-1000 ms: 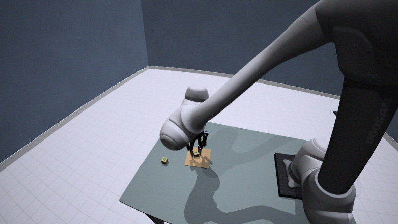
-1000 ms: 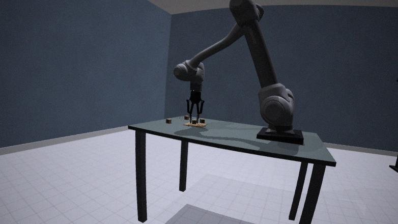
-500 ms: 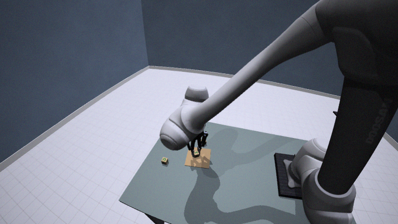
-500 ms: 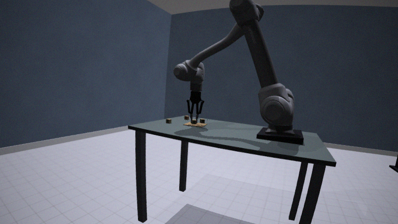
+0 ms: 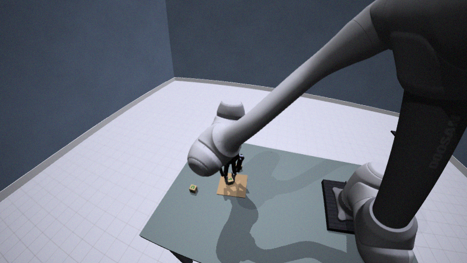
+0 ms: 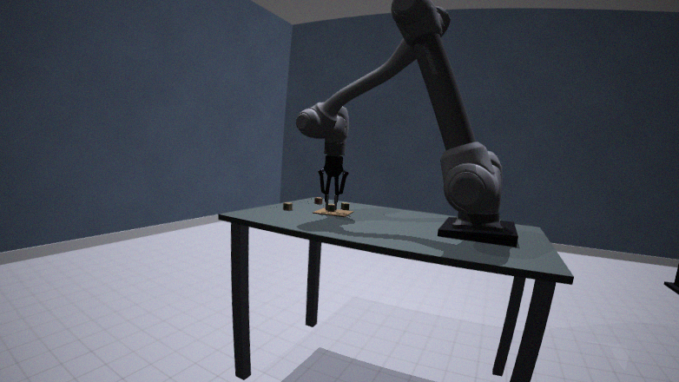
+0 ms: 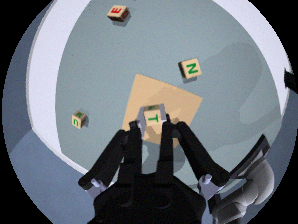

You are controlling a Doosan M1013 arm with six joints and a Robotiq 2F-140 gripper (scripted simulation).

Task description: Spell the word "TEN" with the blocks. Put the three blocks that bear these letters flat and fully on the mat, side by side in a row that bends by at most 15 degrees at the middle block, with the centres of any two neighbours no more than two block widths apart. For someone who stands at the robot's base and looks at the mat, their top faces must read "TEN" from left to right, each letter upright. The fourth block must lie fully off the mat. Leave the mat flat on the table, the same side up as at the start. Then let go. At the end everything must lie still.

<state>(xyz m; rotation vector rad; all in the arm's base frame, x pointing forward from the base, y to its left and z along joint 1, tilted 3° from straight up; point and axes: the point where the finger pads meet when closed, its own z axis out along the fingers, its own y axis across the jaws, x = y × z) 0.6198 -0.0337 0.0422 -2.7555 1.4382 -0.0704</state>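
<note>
Now: the block 20 mm below my hand. Also, from my hand: tan mat: 40 mm below, 20 mm behind, 10 mm to the left.
</note>
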